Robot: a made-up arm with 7 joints.
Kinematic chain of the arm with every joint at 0, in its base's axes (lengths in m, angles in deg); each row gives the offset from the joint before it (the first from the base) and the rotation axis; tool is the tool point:
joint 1: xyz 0 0 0.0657 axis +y
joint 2: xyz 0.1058 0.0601 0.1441 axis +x
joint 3: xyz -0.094 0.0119 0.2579 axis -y
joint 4: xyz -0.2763 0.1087 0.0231 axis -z
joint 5: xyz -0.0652 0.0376 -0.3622 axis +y
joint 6: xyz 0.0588 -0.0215 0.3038 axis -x
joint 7: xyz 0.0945 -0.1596 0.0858 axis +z
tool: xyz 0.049 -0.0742 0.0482
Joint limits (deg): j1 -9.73..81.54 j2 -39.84..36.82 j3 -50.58..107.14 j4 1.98..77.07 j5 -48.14..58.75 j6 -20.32..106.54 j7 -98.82..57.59
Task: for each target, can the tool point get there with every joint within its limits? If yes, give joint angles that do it. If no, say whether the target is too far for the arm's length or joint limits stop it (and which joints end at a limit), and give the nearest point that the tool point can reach.
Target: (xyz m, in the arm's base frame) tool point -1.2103 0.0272 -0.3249
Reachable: no: joint limits stop it (at a limit: joint 1, joint 2, joint 4, joint 5) | nearest point -0.6390 0.1694 -0.0087 | short by 0.668 m
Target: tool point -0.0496 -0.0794 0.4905
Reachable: yes | joints 10.67 -2.90 38.56 44.04 16.71 30.14 36.89
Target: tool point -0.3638 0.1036 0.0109
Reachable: yes | joints 1.33 -12.22 59.92 45.57 -38.13 -4.37 -19.99
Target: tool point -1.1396 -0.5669 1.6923
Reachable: no: too far | nearest point -0.5039 -0.2547 0.9669 | short by 1.014 m
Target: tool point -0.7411 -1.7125 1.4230
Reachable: no: too far | nearest point -0.4265 -0.4401 0.8468 | short by 1.432 m
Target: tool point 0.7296 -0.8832 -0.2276
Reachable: no: joint limits stop it (at a limit: joint 1, joint 2, joint 3, joint 5) | nearest point 0.4671 -0.3584 -0.0875 | short by 0.603 m
